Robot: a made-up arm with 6 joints.
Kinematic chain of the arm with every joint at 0, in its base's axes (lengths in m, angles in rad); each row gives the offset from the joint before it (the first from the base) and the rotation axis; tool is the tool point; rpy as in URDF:
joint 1: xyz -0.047 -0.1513 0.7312 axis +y
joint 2: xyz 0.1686 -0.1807 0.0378 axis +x
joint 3: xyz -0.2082 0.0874 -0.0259 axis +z
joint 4: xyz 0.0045 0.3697 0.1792 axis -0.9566 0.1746 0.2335
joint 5: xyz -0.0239 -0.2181 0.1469 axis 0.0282 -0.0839 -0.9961
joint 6: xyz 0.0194 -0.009 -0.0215 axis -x
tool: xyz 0.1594 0.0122 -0.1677 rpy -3.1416 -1.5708 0
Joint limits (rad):
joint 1: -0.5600..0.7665
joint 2: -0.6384..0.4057
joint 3: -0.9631..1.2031
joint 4: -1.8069..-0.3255
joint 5: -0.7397..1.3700
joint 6: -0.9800..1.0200
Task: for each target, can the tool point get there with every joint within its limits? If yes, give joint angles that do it. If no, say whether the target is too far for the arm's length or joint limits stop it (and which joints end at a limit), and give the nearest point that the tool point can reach.
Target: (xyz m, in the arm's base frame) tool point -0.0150 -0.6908 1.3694
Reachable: no: joint limits stop it (at a limit: joint 1, joint 2, joint 3, joint 4, joint 6) | nearest point 0.0391 -0.3442 1.0350 | short by 0.485 m
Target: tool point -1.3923 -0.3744 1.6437
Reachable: no: too far | nearest point -0.6100 -0.3655 0.9153 | short by 1.069 m
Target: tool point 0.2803 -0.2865 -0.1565
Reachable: no: joint limits stop it (at a limit: joint 2, joint 3, joint 4) | nearest point 0.1339 -0.1791 0.2407 | short by 0.437 m
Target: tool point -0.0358 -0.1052 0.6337
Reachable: yes | joints 0.1032 -0.4016 0.4584 -0.7017 0.6820 -0.3062
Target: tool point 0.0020 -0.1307 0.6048
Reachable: yes | joints 0.5646 -0.1804 -0.2225 -0.8423 0.4393 0.0480
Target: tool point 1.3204 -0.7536 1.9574
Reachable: no: too far | nearest point 0.2476 -0.2286 0.9954 | short by 1.534 m
